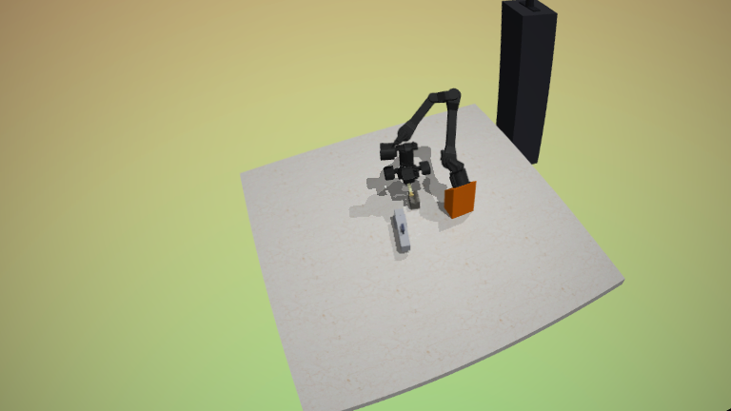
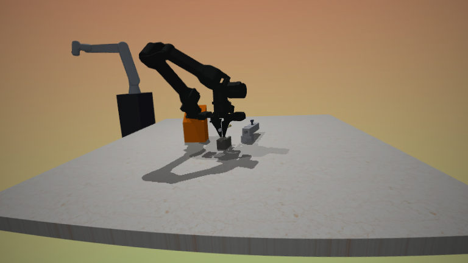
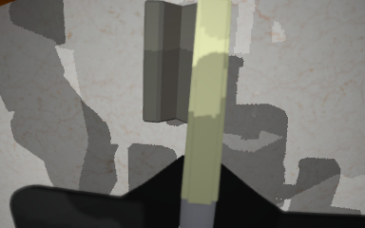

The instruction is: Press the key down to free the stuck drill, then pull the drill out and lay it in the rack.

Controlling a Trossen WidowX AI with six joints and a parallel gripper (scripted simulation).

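Right now my gripper tip is 1 cm past the dark grey rack, 5 cm to the right of it and 4 cm above it. Also, from my gripper tip: dark key: 9 cm ahead, 23 cm to the left, 1 cm below; drill: 4 cm to the left, 3 cm above; grey housing block: 9 cm ahead, 21 cm to the left, 2 cm below.
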